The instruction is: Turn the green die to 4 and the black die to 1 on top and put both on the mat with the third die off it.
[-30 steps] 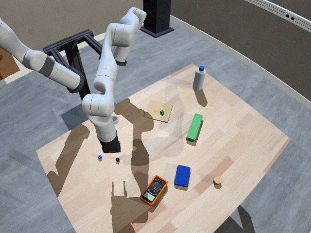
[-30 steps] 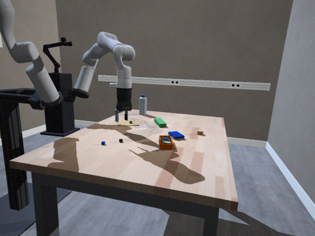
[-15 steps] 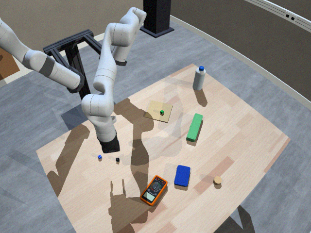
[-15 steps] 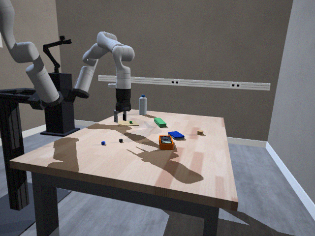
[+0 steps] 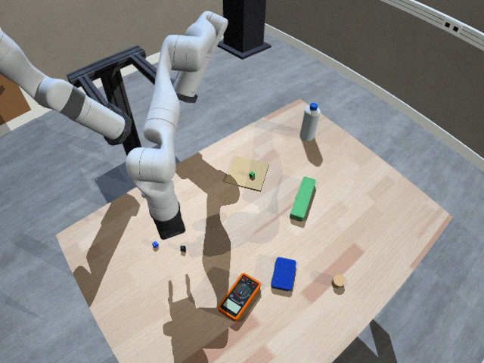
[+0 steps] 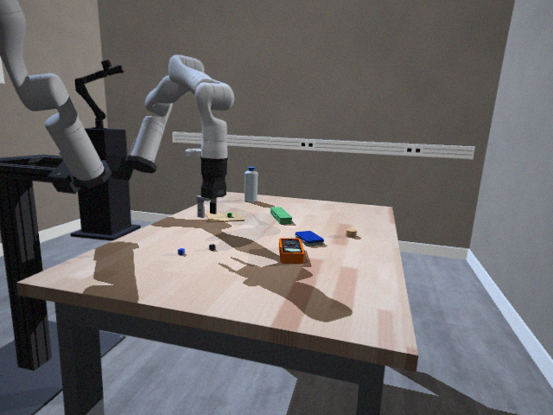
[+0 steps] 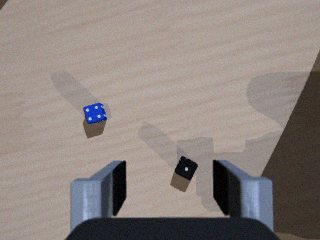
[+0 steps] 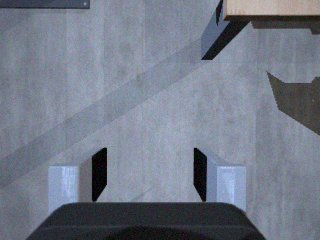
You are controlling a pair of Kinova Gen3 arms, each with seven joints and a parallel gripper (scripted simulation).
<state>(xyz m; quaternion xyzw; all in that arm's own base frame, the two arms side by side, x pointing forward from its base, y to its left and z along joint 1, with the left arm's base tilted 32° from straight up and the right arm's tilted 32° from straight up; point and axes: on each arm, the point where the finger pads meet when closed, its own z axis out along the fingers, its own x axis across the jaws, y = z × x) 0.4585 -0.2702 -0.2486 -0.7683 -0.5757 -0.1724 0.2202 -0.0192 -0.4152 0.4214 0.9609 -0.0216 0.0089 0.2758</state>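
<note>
The black die lies 10 mm ahead of my left hand, 10 mm to the left of it and 120 mm below it. Round my left hand: blue die (60 mm behind, 50 mm to the right, 120 mm below); green die (60 mm behind, 400 mm to the left, 120 mm below); blue box (300 mm ahead, 190 mm to the left, 120 mm below).
</note>
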